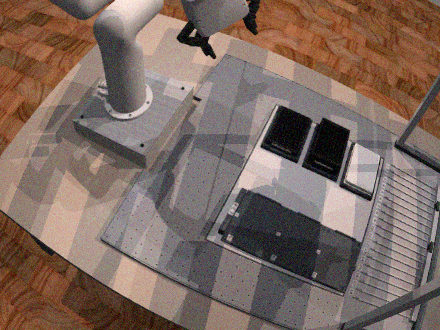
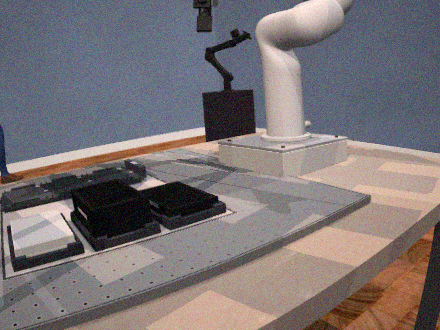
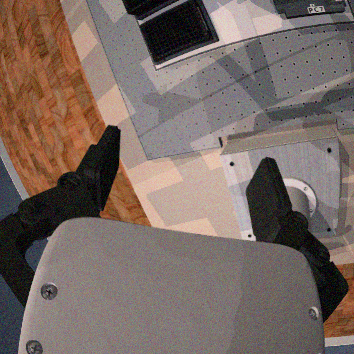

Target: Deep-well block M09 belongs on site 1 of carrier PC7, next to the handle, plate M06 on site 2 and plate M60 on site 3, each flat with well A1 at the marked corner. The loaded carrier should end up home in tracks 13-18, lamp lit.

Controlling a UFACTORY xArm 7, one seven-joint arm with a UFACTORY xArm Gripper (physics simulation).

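Places are measured from the arm's base along level axes (x up, y back, z right), in centimetres.
Pixels of known places: gripper, between the fingertips: [image 1: 232, 42] [image 2: 202, 20] [image 3: 189, 159]; arm's base, origin of its link: [image 1: 128, 101] [image 2: 286, 138].
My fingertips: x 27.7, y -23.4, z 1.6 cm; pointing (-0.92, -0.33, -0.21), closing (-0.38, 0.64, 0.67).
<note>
Ahead of a thing's pixels: the offset from my fingertips to its middle. Level surfaces: height alone.
Carrier PC7 {dx -30.7, dy -23.7, dz +20.3 cm} [image 1: 295, 227] [image 2: 102, 174] [image 3: 298, 10] lies flat on the white-topped area, its sites bare. A tall black block {dx -28.9, dy -27.2, dz -5.9 cm} [image 1: 327, 146] [image 2: 112, 205], likely M09, sits on a dark nest between a low black well plate {dx -30.3, dy -16.3, dz -7.8 cm} [image 1: 288, 131] [image 2: 182, 197] [image 3: 176, 34] and a white plate {dx -30.3, dy -38.1, dz -3.5 cm} [image 1: 363, 167] [image 2: 40, 231], each on its own nest. I cannot read the plate labels or the A1 corners. My gripper [image 1: 235, 44] [image 3: 189, 159] is open and empty, high above the table edge near the arm base, away from the plates and carrier.
The tracked deck {dx -32.2 cm} [image 1: 400, 225] lies beyond the nests, with a grey frame post {dx -7.4, dy -50.6, dz -17.1 cm} [image 1: 417, 112] at its side. The arm's base block [image 1: 135, 125] [image 2: 255, 156] [image 3: 300, 160] stands beside the perforated board {dx -32.2 cm} [image 1: 165, 235] [image 2: 200, 252]. A second, black arm [image 2: 217, 59] stands on a black pedestal [image 2: 229, 115] behind.
</note>
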